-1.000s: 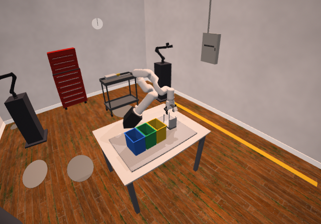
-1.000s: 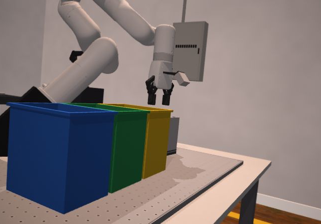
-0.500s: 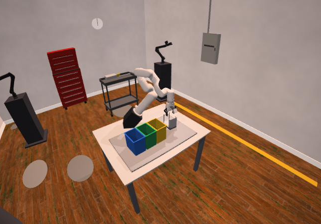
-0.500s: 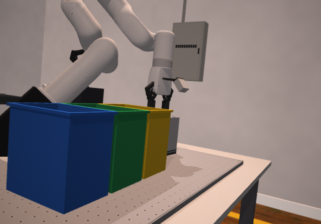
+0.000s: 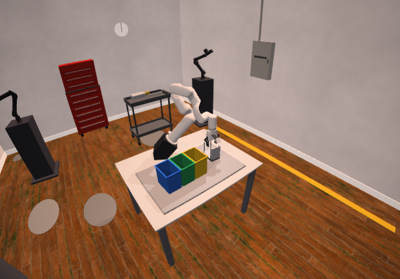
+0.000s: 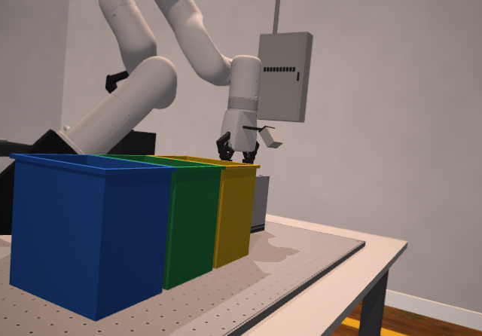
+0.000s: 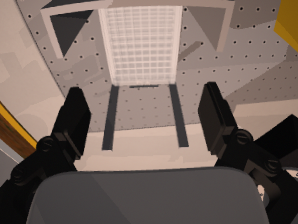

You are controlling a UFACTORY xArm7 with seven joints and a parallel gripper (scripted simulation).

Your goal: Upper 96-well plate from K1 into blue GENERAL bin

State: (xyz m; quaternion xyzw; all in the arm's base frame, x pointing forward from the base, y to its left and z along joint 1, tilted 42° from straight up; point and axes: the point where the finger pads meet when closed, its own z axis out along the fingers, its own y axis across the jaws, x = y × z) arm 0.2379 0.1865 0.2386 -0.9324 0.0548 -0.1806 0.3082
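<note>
Now: hand 110 mm above the 96-well plate. From my hand the other things lie so: yellow bin (100 mm ahead, 240 mm to the right, 60 mm below); then green bin (110 mm ahead, 370 mm to the right, 60 mm below); then blue bin (130 mm ahead, 500 mm to the right, 60 mm below).
</note>
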